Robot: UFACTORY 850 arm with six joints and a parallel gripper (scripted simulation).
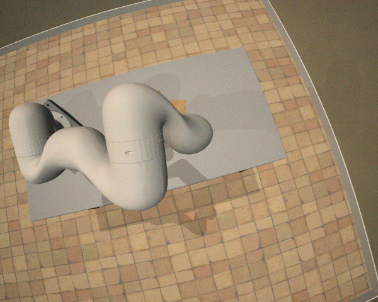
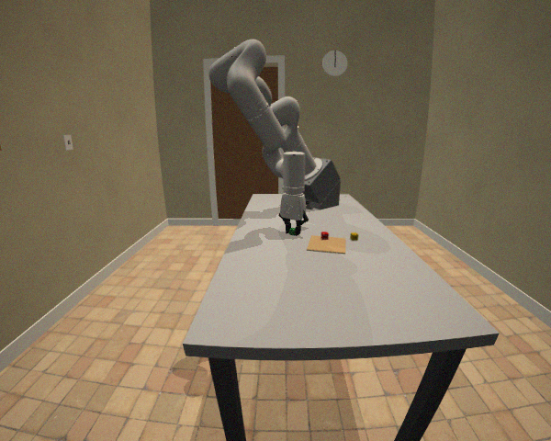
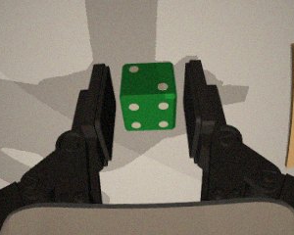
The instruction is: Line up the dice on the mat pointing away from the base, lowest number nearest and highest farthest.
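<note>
Now: hand 1 cm above the green die. From my hand the other things lie so: red die (7 cm ahead, 12 cm to the left, 1 cm below); yellow die (8 cm ahead, 24 cm to the left, 1 cm below); mat (11 cm ahead, 12 cm to the left, 2 cm below).
</note>
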